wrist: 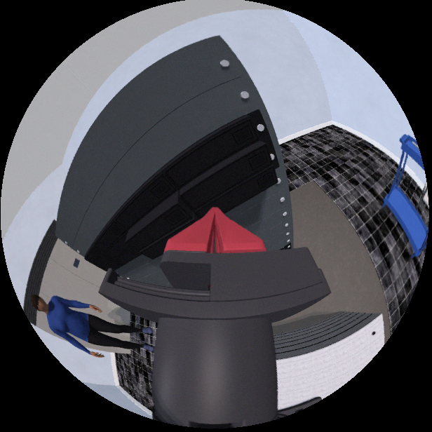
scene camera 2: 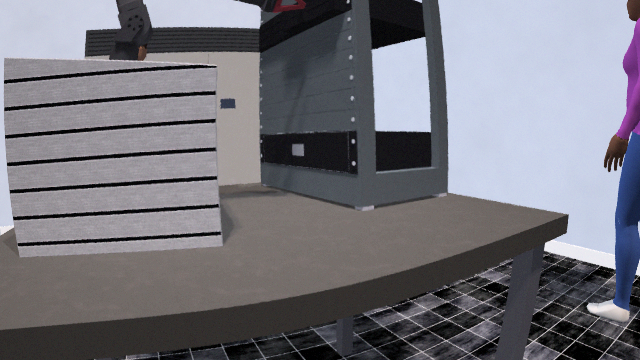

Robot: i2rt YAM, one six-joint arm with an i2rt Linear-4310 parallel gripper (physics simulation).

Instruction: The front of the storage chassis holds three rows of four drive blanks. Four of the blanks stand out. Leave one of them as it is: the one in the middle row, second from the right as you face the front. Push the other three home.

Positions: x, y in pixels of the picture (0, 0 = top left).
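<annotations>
A grey rack [wrist: 190, 132] stands in the scene, 0.15 m from the lens.
</annotations>
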